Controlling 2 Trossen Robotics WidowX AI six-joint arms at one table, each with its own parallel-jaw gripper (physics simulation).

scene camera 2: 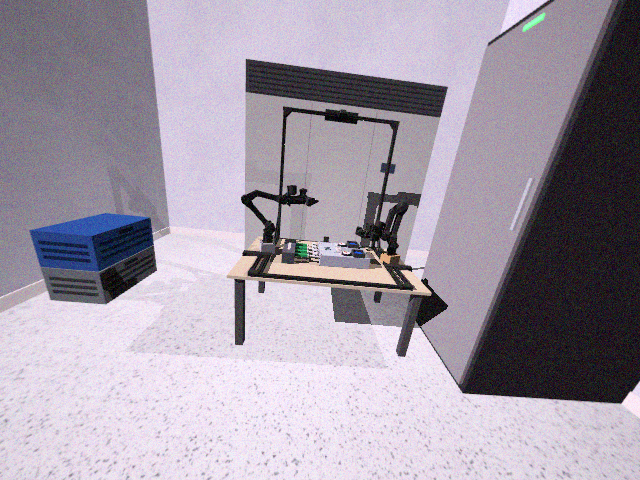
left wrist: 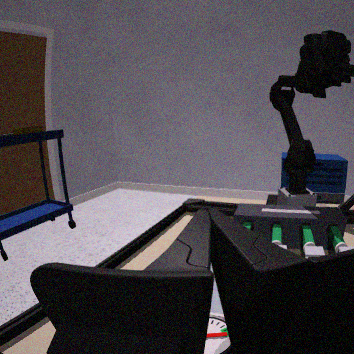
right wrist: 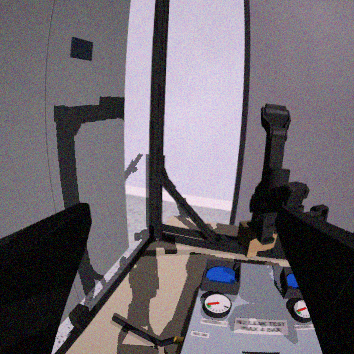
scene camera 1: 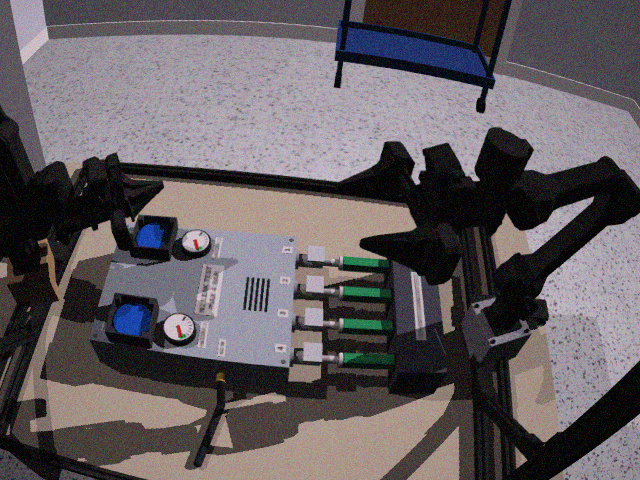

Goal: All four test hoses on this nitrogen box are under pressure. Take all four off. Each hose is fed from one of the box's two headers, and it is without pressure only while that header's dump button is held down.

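Places are measured from the left arm's base along level axes (x ahead, y left, z up), in centimetres.
Pixels of known places: left gripper, between the fingertips: (scene camera 2: 355, 232) (left wrist: 206, 218) (scene camera 1: 163, 184); right gripper, between the fingertips: (scene camera 2: 316, 200) (right wrist: 186, 216) (scene camera 1: 347, 213); left arm's base, origin of its link: (scene camera 2: 390, 253) (scene camera 1: 26, 261); right arm's base, origin of its link: (scene camera 2: 267, 241) (left wrist: 296, 190) (scene camera 1: 502, 318).
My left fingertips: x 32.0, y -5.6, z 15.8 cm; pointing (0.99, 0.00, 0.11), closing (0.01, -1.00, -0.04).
Ahead of a thing's pixels: the offset from my left fingertips to its middle. "*": to the spot under its first point.
The grey nitrogen box (scene camera 1: 232, 330) (right wrist: 255, 300) has two blue dump buttons in black housings, the upper @[* dx -3.7, dy +3.3, dz -14.6 cm] (scene camera 1: 150, 235) and the lower @[* dx -10.4, dy -14.7, dz -14.6 cm] (scene camera 1: 132, 319) in scene camera 1. Beside them, the upper gauge @[* dx +4.7, dy -0.8, dz -14.6 cm] (scene camera 1: 195, 241) and lower gauge @[* dx -2.7, dy -18.4, dz -14.6 cm] (scene camera 1: 178, 328) have red needles. Four green-gripped hoses (scene camera 1: 366, 264) (scene camera 1: 366, 293) (scene camera 1: 366, 326) (scene camera 1: 367, 360) sit in line with the pale couplings at ports 1 to 4. My left gripper (scene camera 1: 161, 184) (left wrist: 206, 218) is shut and empty, its tips beyond the upper button housing. My right gripper (scene camera 1: 351, 212) (scene camera 2: 316, 200) (right wrist: 186, 216) is open and empty, high above the hose side.
A dark block @[* dx +33.4, dy -34.5, dz -16.2 cm] (scene camera 1: 418, 356) stands at the hoses' outer ends. A black supply pipe @[* dx -3.4, dy -35.9, dz -22.9 cm] (scene camera 1: 209, 439) leaves the box's near side. Black frame rails (scene camera 1: 258, 177) border the table. A blue cart (scene camera 1: 413, 54) (left wrist: 30, 217) stands on the floor beyond; blue and grey crates (scene camera 2: 93, 242) stand apart.
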